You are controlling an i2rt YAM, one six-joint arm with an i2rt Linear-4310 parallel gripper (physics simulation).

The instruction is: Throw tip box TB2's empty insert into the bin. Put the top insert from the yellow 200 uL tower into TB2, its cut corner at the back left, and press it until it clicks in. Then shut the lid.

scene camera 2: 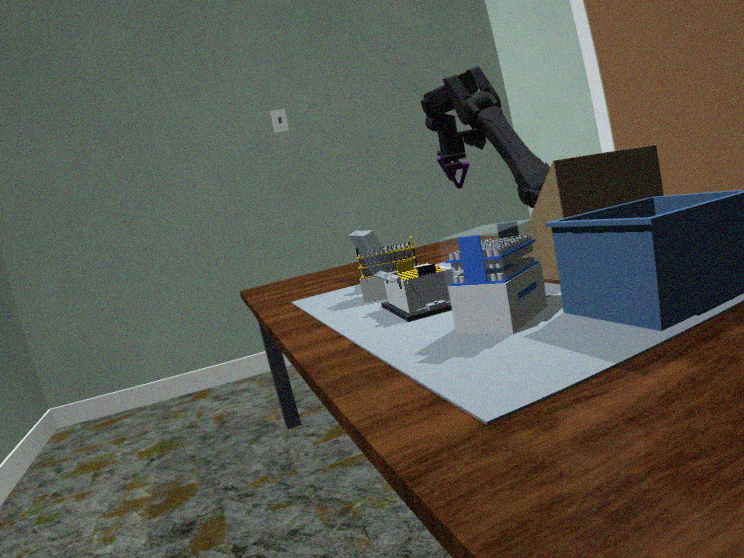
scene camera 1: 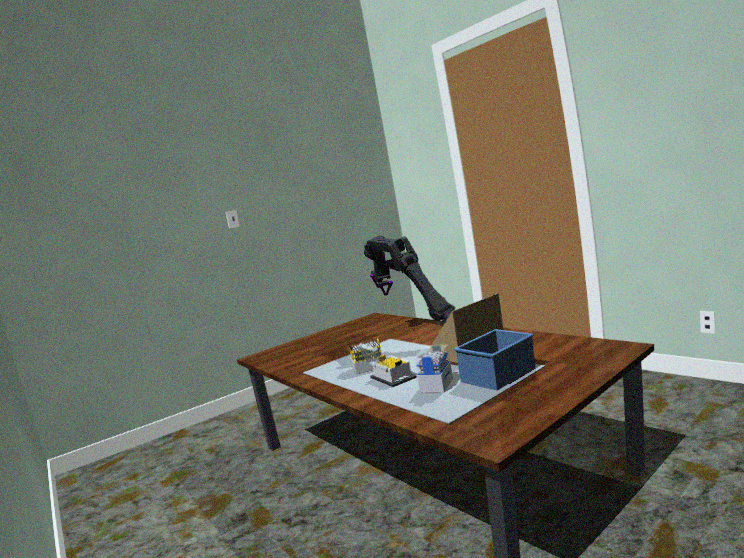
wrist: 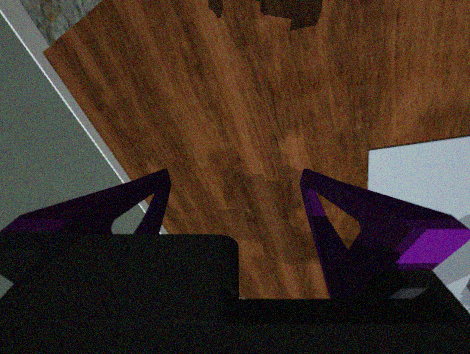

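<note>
My gripper (scene camera 1: 384, 290) (scene camera 2: 458, 182) (wrist: 235, 176) is open and empty, high above the table's far left part, with bare wood below it in the wrist view. The yellow tower (scene camera 1: 365, 355) (scene camera 2: 386, 261) stands at the mat's left end, with yellow-edged layers of tips over a pale base. A pale tip box (scene camera 1: 393, 373) (scene camera 2: 415, 291) with a yellow insert top stands on a black base to its right; its label cannot be read, so I cannot tell whether it is TB2. The blue bin (scene camera 1: 479, 369) (scene camera 2: 605, 273) stands at the mat's right end. Lid details are too small to tell.
A blue-layered tower (scene camera 1: 433, 379) (scene camera 2: 480, 306) stands between the tip box and bin. A brown upright panel (scene camera 1: 477, 319) (scene camera 2: 608, 183) stands behind the bin. These objects rest around a pale mat (scene camera 1: 444, 409) (scene camera 2: 486, 396) (wrist: 420, 167) on the wooden table (scene camera 1: 576, 372) (scene camera 2: 600, 480) (wrist: 240, 100).
</note>
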